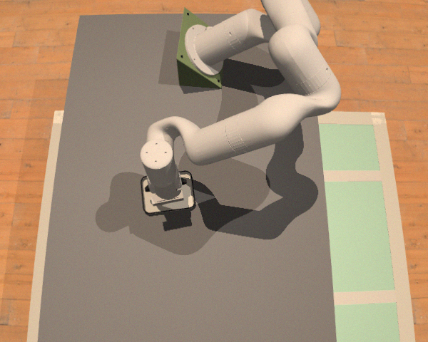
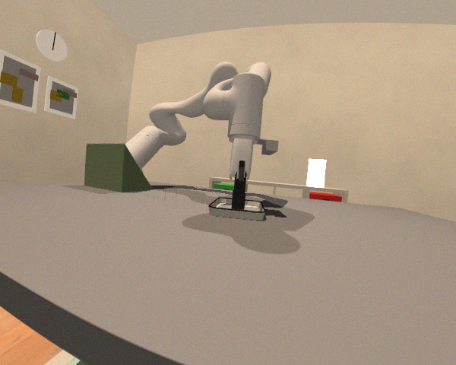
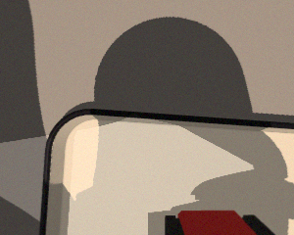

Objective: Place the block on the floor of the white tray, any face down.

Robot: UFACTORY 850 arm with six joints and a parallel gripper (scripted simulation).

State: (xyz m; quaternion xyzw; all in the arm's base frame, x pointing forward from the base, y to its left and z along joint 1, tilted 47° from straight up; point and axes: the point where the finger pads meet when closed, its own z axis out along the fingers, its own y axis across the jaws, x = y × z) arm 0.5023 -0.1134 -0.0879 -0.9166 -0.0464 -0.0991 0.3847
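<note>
Now: hand 10 mm above the red block. From my hand the other things lie so: white tray: 20 mm below.
</note>
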